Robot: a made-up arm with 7 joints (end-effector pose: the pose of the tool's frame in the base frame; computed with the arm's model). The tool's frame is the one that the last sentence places.
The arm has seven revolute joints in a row. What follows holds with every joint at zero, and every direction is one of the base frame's. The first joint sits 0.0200 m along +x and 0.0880 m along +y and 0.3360 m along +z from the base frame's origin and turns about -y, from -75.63 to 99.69 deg. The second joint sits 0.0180 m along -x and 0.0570 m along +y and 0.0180 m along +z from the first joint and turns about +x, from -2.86 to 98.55 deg. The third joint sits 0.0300 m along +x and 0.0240 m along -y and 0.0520 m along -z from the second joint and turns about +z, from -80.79 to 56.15 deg. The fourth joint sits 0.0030 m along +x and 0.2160 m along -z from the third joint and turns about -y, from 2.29 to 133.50 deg. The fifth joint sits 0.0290 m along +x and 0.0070 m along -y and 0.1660 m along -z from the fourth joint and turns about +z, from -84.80 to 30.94 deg. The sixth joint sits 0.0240 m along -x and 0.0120 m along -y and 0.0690 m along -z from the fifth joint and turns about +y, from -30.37 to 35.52 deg. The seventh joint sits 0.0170 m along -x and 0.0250 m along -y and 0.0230 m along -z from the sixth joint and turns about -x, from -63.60 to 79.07 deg. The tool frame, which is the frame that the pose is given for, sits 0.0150 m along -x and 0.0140 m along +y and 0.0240 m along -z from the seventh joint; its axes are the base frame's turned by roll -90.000, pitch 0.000 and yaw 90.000 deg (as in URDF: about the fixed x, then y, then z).
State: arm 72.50 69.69 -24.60 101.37 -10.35 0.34 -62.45
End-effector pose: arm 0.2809 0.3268 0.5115 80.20 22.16 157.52
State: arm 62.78 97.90 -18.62 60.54 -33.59 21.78 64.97
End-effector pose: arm 0.1305 0.6047 0.5071 -102.95 -65.26 78.82
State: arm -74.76 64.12 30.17 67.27 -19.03 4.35 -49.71
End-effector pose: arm 0.0088 0.5421 0.1142 2.56 -63.98 -63.48
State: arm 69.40 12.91 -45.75 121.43 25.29 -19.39 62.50
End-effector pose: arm 0.1947 -0.0719 0.4094 -101.12 -75.59 -120.47
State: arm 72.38 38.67 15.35 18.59 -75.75 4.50 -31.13
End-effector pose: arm 0.3907 0.5064 0.3098 120.47 -51.15 -160.16
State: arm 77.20 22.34 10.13 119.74 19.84 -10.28 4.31
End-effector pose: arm 0.1900 0.1721 0.5768 61.09 -4.94 97.15
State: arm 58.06 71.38 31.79 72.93 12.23 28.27 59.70
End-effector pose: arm 0.2083 0.5153 0.5212 154.06 -26.22 101.86
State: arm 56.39 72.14 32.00 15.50 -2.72 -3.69 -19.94
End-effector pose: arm 0.1912 0.6572 0.3035 170.11 0.36 -175.14
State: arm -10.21 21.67 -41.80 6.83 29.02 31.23 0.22
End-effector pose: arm -0.0931 0.2684 -0.1527 -49.52 -14.97 73.63
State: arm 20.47 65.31 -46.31 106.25 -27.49 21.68 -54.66
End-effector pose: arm 0.2905 0.2719 0.1657 84.98 -49.49 171.19
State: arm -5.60 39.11 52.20 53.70 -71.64 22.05 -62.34
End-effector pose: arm 0.0959 0.5313 0.1295 77.50 -29.25 -91.72
